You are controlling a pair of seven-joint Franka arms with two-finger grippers.
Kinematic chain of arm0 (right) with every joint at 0, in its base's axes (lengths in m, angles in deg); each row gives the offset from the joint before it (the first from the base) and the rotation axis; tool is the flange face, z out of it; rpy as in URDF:
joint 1: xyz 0 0 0.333 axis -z
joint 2: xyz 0 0 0 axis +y
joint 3: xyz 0 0 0.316 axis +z
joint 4: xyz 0.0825 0 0 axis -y
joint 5: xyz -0.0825 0 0.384 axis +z
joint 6: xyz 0 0 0 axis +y
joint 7: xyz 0.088 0 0 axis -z
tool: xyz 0 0 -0.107 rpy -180 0 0
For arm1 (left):
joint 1: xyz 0 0 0.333 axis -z
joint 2: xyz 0 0 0 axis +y
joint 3: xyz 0 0 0.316 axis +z
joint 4: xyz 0.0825 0 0 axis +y
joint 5: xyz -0.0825 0 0.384 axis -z
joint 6: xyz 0 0 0 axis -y
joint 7: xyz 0.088 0 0 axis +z
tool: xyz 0 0 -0.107 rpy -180 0 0
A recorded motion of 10 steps. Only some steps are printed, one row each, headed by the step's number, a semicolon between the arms.
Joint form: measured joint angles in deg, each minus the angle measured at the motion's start. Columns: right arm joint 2, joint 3, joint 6, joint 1, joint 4, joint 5, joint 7; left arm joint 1, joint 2, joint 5, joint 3, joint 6, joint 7, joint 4.
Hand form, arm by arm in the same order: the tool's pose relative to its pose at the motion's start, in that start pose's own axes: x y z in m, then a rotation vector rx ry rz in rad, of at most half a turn. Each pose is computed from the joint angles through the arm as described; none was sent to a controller.
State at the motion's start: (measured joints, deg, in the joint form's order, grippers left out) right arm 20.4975 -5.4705 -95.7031 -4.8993 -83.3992 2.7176 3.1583; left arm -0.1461 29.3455 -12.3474 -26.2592 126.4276 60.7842 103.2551
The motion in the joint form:
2: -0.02 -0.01 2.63 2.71 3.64 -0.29 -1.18; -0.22 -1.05 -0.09 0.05 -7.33 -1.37 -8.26
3: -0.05 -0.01 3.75 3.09 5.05 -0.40 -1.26; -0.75 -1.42 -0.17 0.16 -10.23 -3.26 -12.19
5: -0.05 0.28 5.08 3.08 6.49 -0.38 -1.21; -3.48 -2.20 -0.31 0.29 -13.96 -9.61 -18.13
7: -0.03 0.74 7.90 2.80 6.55 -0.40 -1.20; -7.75 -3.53 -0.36 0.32 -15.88 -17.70 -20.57
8: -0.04 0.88 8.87 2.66 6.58 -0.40 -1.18; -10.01 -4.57 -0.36 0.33 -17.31 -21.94 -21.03
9: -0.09 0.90 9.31 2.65 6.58 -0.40 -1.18; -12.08 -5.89 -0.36 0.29 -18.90 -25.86 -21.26
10: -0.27 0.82 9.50 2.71 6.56 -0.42 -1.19; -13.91 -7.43 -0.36 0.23 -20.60 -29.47 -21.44
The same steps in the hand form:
2: -0.0001 0.0302 -0.0268 0.0022 0.0183 0.0232; 0.0251 0.0077 -0.0646 -0.0111 0.0382 -0.0055
3: -0.0014 0.0342 -0.0372 0.0014 0.0240 0.0273; 0.0402 0.0059 -0.0961 -0.0231 0.0599 0.0042
5: -0.0034 0.0309 -0.0469 0.0029 0.0256 0.0221; 0.0771 -0.0153 -0.1493 -0.0488 0.1046 0.0463
7: -0.0087 0.0234 -0.0426 0.0023 -0.0232 0.0095; 0.1138 -0.0547 -0.1834 -0.0529 0.1393 0.1042
8: -0.0107 0.0205 -0.0415 0.0019 -0.0396 0.0050; 0.1281 -0.0781 -0.1972 -0.0405 0.1471 0.1364
9: -0.0118 0.0203 -0.0413 0.0017 -0.0464 0.0044; 0.1379 -0.1003 -0.2117 -0.0251 0.1531 0.1675
10: -0.0130 0.0218 -0.0429 0.0015 -0.0469 0.0066; 0.1437 -0.1207 -0.2278 -0.0090 0.1593 0.1976

